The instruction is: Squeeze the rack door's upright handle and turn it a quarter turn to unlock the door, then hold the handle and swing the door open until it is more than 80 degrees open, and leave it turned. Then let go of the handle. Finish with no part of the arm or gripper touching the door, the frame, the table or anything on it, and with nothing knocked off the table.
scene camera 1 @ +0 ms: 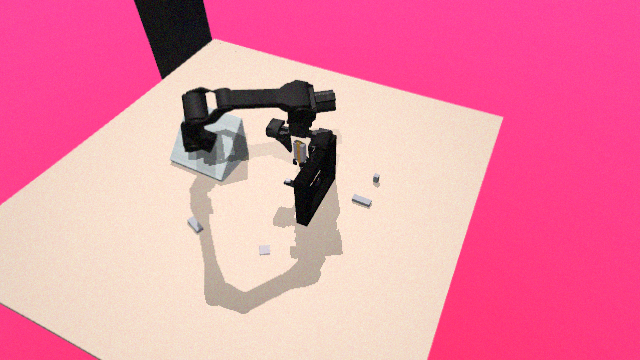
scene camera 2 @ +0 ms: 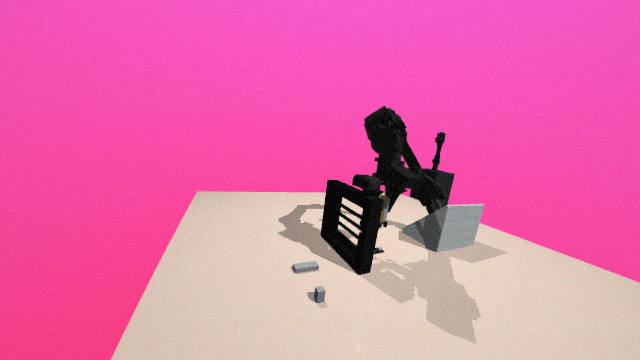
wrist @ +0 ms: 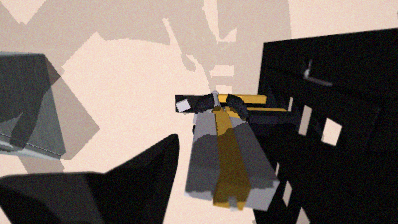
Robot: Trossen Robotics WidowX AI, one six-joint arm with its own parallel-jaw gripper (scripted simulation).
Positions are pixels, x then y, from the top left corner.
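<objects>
My gripper is visible in scene camera 1 (300, 153), and scene camera 2 and the wrist view show it too. On my gripper (wrist: 145, 181) and (scene camera 2: 393, 196) are the same spot. On a black rack (scene camera 1: 305, 210) and (scene camera 2: 323, 213) are the same spot.
</objects>
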